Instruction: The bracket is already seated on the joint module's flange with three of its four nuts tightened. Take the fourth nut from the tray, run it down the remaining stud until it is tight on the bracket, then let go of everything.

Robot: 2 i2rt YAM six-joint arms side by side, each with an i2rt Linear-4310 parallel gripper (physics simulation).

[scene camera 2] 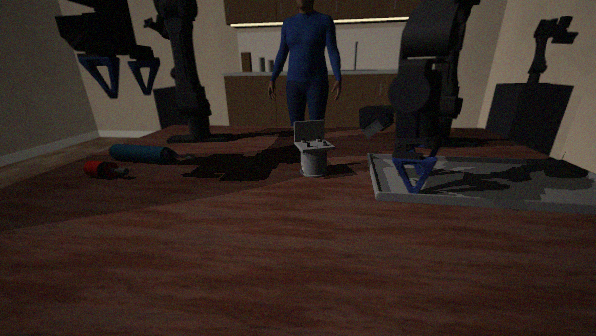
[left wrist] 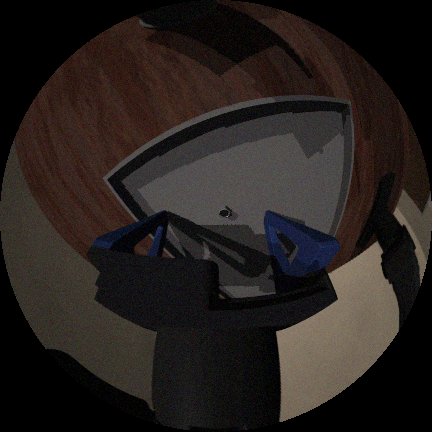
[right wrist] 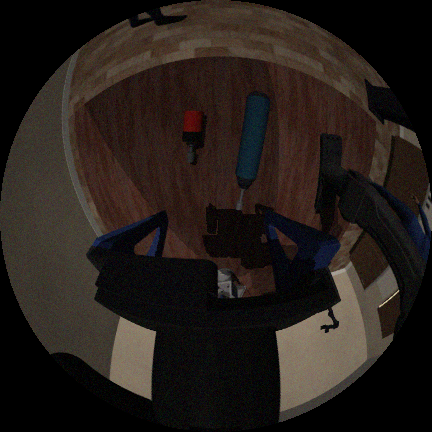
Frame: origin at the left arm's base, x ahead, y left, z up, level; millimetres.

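Where they show: left gripper, between the fingertips: (scene camera 2: 417, 183) (left wrist: 215, 215); right gripper, between the fingertips: (scene camera 2: 132, 96) (right wrist: 215, 215); left arm's base, origin of its link: (left wrist: 374, 212); right arm's base, origin of its link: (scene camera 2: 200, 139) (right wrist: 328, 172).
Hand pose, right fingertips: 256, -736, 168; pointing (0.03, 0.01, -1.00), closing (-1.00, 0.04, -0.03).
Observation:
Things, the pixels of their top centre, and the offset from my right fingertips, as dx, dy, dz. "*": a spot on its surface instead. Level surfaces: height alone.
- small dark nut, centre of its top: (left wrist: 223, 213) +42, +588, -158
- joint module, centre of its top: (scene camera 2: 313, 140) (right wrist: 224, 289) -10, +385, -93
- blue-handled tool, a spot on its surface: (right wrist: 253, 137) * -59, -60, -127
- shorter red-handled tool, centre of its top: (right wrist: 189, 137) (scene camera 2: 106, 162) +44, -63, -133
- table, height of its surface: dz -168
A small dark nut (left wrist: 225, 213) lies on the floor of the grey tray (scene camera 2: 376, 188) (left wrist: 348, 150). My left gripper (left wrist: 215, 215) is open above the tray, with the nut between and slightly beyond its fingertips in the left wrist view; one blue finger shows low over the tray's left part in scene camera 2. The joint module (scene camera 2: 313, 163) stands upright on the table, with the L-shaped bracket (scene camera 2: 310, 131) (right wrist: 224, 287) on top. Small dark nuts or studs show on the bracket, too small to tell apart. My right gripper (scene camera 2: 131, 95) (right wrist: 215, 215) is open and empty, high above the table.
A blue-handled tool (scene camera 2: 142, 153) (right wrist: 253, 137) and a shorter red-handled tool (scene camera 2: 100, 169) (right wrist: 192, 125) lie on the table (scene camera 2: 280, 260) at the left of scene camera 2. A person in blue (scene camera 2: 310, 50) stands behind the table.

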